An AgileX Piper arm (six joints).
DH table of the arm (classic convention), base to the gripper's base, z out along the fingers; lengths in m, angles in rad. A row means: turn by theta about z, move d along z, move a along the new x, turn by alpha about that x. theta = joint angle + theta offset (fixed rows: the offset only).
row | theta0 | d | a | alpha
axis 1 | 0 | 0.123 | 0 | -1.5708
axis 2 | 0.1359 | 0 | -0.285 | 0
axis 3 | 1.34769 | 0 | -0.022 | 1.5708
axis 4 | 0 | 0.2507 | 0 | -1.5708
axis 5 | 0 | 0 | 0 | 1.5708
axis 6 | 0 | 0.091 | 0 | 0
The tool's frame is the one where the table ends.
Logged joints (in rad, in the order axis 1, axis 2, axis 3, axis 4, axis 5, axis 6), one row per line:
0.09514, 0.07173, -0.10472, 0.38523, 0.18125, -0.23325
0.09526, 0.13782, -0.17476, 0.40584, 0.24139, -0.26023
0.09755, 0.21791, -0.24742, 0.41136, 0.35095, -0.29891
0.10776, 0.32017, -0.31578, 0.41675, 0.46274, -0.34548
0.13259, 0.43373, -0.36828, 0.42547, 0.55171, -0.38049
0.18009, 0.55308, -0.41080, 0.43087, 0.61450, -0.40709
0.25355, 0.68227, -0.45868, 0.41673, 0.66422, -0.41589
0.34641, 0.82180, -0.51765, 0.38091, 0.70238, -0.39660
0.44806, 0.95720, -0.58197, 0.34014, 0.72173, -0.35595
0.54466, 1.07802, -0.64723, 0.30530, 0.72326, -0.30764
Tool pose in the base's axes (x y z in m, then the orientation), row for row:
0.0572, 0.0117, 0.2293, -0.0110, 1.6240, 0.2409
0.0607, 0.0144, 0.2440, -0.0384, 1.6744, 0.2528
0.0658, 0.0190, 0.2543, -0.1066, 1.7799, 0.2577
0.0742, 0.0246, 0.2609, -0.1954, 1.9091, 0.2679
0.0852, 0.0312, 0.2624, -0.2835, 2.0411, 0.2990
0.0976, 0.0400, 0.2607, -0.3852, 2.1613, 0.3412
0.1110, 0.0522, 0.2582, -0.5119, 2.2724, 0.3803
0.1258, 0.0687, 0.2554, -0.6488, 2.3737, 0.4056
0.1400, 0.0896, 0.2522, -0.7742, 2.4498, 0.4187
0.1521, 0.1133, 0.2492, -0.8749, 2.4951, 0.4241
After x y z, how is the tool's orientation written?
As a rotation vector, in radians.
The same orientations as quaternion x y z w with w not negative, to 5 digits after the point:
-0.00490, 0.72383, 0.10737, 0.68156
-0.01699, 0.74065, 0.11182, 0.66230
-0.04638, 0.77438, 0.11212, 0.62098
-0.08312, 0.81207, 0.11396, 0.56625
-0.11749, 0.84592, 0.12392, 0.50524
-0.15536, 0.87171, 0.13762, 0.44389
-0.20055, 0.89025, 0.14899, 0.38084
-0.24663, 0.90231, 0.15418, 0.31818
-0.28670, 0.90720, 0.15505, 0.26600
-0.31797, 0.90682, 0.15414, 0.22980

